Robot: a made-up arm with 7 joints. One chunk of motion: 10 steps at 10 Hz.
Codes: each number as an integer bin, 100 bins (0 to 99) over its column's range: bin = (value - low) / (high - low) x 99, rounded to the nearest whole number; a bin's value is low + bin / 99 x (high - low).
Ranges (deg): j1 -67..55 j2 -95..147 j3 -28..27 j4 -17..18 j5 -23..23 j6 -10..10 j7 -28..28
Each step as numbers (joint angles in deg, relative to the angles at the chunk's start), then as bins.
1 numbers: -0.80 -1.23 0.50 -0.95 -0.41 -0.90 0.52
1 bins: 54 38 51 45 49 45 50
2 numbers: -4.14 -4.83 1.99 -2.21 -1.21 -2.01 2.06
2 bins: 51 37 54 42 47 40 53
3 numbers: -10.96 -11.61 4.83 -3.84 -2.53 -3.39 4.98
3 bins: 45 34 59 37 44 33 58
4 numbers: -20.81 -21.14 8.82 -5.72 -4.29 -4.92 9.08
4 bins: 37 30 66 32 40 25 66
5 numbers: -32.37 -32.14 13.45 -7.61 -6.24 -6.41 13.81
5 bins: 28 26 75 27 36 18 74
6 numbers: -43.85 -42.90 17.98 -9.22 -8.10 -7.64 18.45
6 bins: 19 21 83 22 32 12 82
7 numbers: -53.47 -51.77 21.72 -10.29 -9.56 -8.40 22.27
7 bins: 11 18 89 19 29 8 89
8 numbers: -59.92 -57.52 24.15 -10.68 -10.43 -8.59 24.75
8 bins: 6 15 94 18 27 7 93
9 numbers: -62.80 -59.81 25.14 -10.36 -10.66 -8.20 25.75
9 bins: 3 14 96 19 27 9 95
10 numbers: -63.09 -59.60 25.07 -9.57 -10.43 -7.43 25.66
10 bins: 3 14 96 21 27 13 95
